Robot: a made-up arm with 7 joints.
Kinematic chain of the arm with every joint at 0, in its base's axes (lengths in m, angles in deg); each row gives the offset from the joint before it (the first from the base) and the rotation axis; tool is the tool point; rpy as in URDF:
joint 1: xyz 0.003 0.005 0.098 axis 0 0.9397 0.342
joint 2: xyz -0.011 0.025 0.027 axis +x
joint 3: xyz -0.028 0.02 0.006 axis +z
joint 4: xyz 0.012 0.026 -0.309 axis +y
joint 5: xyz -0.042 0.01 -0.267 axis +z
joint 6: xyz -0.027 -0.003 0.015 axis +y
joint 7: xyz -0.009 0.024 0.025 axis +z
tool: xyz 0.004 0.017 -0.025 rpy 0 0 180
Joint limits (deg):
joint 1: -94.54..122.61
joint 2: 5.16..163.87
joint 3: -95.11..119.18
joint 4: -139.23..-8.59
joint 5: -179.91..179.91
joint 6: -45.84..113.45
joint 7: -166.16..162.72
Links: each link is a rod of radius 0.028 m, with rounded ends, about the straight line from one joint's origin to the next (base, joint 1, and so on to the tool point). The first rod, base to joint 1, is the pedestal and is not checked.
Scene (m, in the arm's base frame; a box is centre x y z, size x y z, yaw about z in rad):
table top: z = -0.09
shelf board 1: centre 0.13 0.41 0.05 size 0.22 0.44 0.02 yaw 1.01
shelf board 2: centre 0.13 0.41 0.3 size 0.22 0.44 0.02 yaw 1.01
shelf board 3: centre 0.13 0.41 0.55 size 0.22 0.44 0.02 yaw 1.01
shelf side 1: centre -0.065 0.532 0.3 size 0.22 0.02 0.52 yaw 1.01
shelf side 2: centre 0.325 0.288 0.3 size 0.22 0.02 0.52 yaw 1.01
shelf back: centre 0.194 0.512 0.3 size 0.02 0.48 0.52 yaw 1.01
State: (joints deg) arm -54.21 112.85 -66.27 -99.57 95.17 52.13 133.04
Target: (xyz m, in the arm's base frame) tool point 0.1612 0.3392 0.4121
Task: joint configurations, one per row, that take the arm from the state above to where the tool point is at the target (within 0.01 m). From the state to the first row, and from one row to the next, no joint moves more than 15 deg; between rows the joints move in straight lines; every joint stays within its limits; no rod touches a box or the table.
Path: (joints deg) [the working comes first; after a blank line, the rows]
Joints at the target: -4.39 140.67 -21.29 -77.60 82.72 46.66 133.53
Straight joint move there: touches shelf board 2.

1: -53.40 118.85 -64.74 -112.79 109.31 48.63 134.58
2: -52.59 124.84 -63.21 -126.01 123.44 45.13 136.12
3: -51.78 130.84 -61.67 -139.23 137.58 41.63 137.66
4: -48.31 137.53 -51.72 -132.79 125.94 43.62 137.02
5: -44.83 144.22 -41.77 -126.35 114.31 45.60 136.39
6: -41.35 150.91 -31.82 -119.91 102.67 47.59 135.75
7: -37.88 157.60 -21.87 -113.47 91.04 49.57 135.12
8: -26.72 151.96 -21.68 -101.51 88.27 48.60 134.59
9: -15.56 146.32 -21.48 -89.55 85.49 47.63 134.06
10: -4.39 140.67 -21.29 -77.60 82.72 46.66 133.53

